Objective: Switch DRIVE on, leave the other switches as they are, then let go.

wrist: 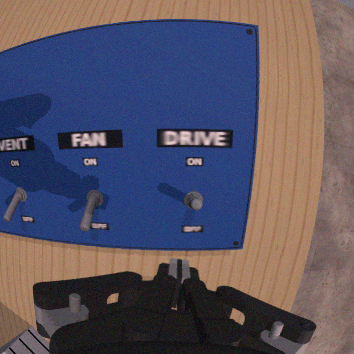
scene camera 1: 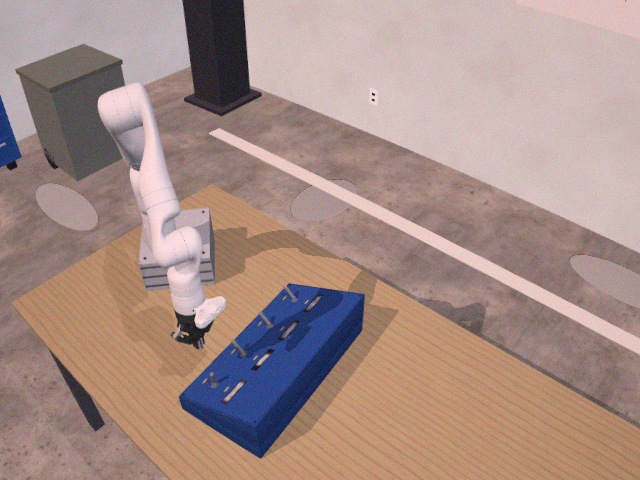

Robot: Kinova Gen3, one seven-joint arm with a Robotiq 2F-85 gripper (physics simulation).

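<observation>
The DRIVE switch sits at one end of the blue switch box. In the wrist view its lever points nearly straight at the camera, between its ON and OFF labels. It is clearly less tilted towards OFF than the FAN lever and the VENT lever, which both lean to the OFF side. A fourth lever leans like these two in the scene view. My gripper is shut and empty, beside the box's lever-side edge, apart from the DRIVE lever.
The box rests on the wooden table. The arm's grey base block stands behind the gripper. Slots with light-coloured inserts lie beside the levers. A grey-green bin and a dark pillar stand beyond the table.
</observation>
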